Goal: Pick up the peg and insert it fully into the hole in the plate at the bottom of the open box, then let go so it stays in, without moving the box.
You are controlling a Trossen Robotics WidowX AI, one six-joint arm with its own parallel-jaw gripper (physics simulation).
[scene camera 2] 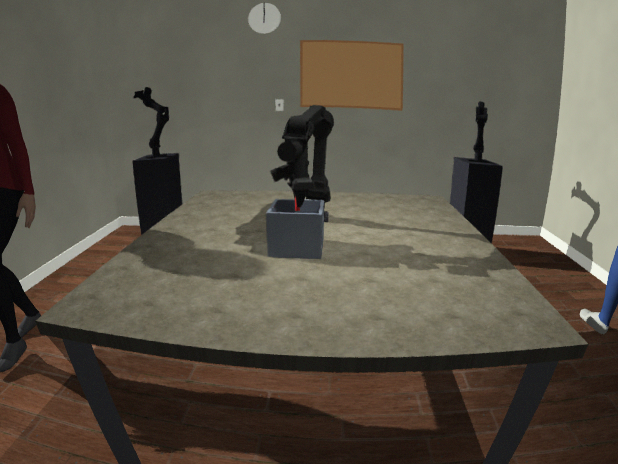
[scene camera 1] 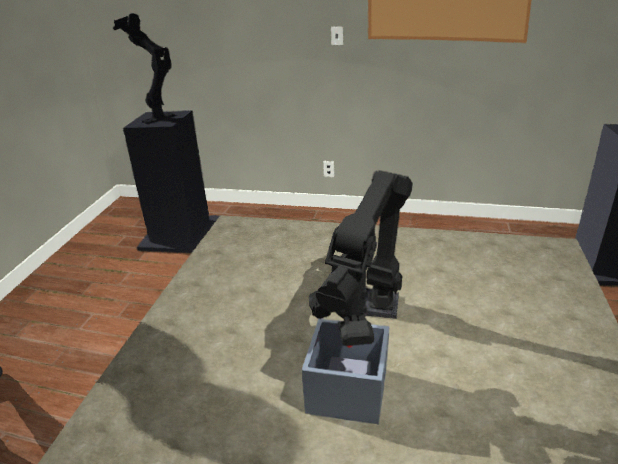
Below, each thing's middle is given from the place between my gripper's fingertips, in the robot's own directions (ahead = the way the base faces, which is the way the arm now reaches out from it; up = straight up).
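Labels:
Blue-grey box (scene camera 1: 342, 395): my hand 6 cm above it, 3 cm short of it, 1 cm to the left of it.

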